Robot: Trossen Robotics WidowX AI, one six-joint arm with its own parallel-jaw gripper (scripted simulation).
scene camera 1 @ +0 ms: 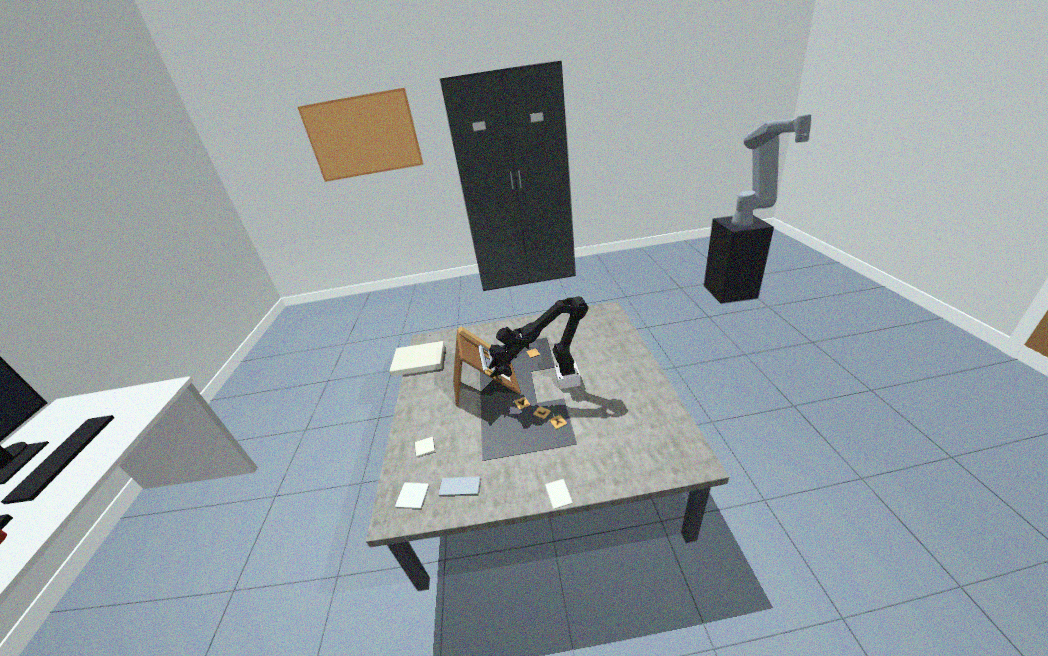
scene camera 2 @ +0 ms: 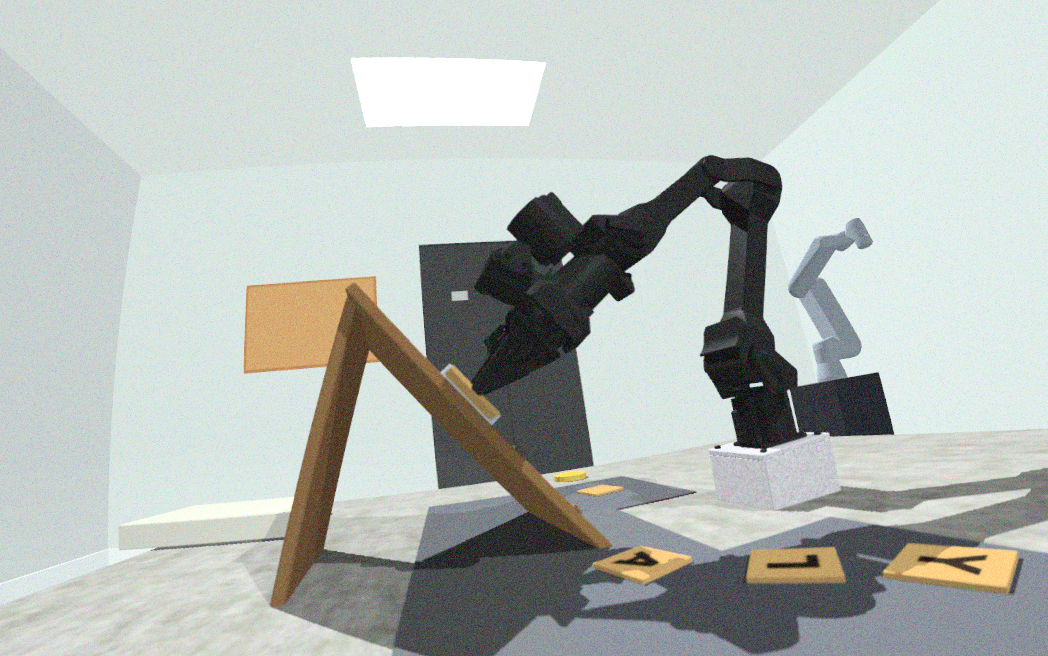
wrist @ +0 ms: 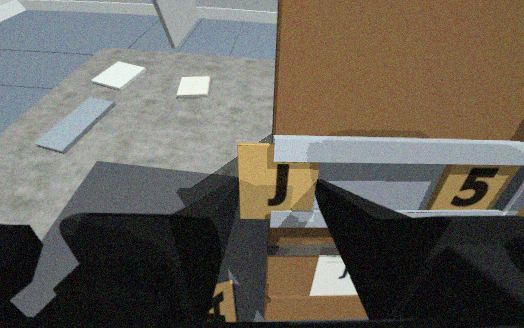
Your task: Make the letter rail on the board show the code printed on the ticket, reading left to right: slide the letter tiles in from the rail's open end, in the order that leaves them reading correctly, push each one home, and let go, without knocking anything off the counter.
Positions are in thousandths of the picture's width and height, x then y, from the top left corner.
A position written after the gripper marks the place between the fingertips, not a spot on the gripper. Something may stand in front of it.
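Note:
The gripper (scene camera 2: 448,603), also visible in the wrist view (wrist: 530,562), carries a j tile (scene camera 2: 443,589); the wrist view shows the j tile (wrist: 505,566) too. A l tile (scene camera 2: 771,862) and a y tile (scene camera 2: 934,868) are present. In the wrist view the l tile is out of frame. In the wrist view the y tile is out of frame. A pale flat box (scene camera 2: 205,798) is visible, and scene camera 1 shows the pale flat box (scene camera 1: 406,545) as well. Also visible: a white ticket (wrist: 633,849) and a wooden a-frame board (scene camera 2: 347,499).

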